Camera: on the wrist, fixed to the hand. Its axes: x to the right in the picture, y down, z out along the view.
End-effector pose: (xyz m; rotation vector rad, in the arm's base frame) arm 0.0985 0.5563 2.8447 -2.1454 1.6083 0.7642
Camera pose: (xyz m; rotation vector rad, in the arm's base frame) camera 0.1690 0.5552 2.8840 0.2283 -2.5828 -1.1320
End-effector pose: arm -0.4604 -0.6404 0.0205 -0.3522 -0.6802 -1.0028
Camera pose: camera -0.5030 -0.6943 -0.0217 -0.9510 -0.1178 0.5661
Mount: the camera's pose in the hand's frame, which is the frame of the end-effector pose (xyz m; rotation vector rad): -0.0083 -0.0654 -0.0465 -0.2565 -0.0703 1.7011
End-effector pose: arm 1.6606 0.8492 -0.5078 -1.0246 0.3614 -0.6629
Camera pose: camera 1.6060 0.8008 -0.4734 -0.6349 1.0630 0.9658
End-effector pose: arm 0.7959 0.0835 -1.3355 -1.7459 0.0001 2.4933
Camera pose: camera 0.8475 0.1453 -1.3400 0.8045 -0.7631 -1.3371
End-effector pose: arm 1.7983 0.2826 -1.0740 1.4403 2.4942 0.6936
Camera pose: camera 1.7347 0.2337 -1.0652 -2.8909 -0.4749 -0.9177
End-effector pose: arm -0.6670 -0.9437 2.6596 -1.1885 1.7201 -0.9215
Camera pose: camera -0.6854 -0.9492 2.7379 0.3521 1.9944 0.3947
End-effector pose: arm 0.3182 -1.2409 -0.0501 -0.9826 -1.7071 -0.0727
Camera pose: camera 0.3130 -1.3117 -0.0118 -2.3073 -0.4556 0.8574
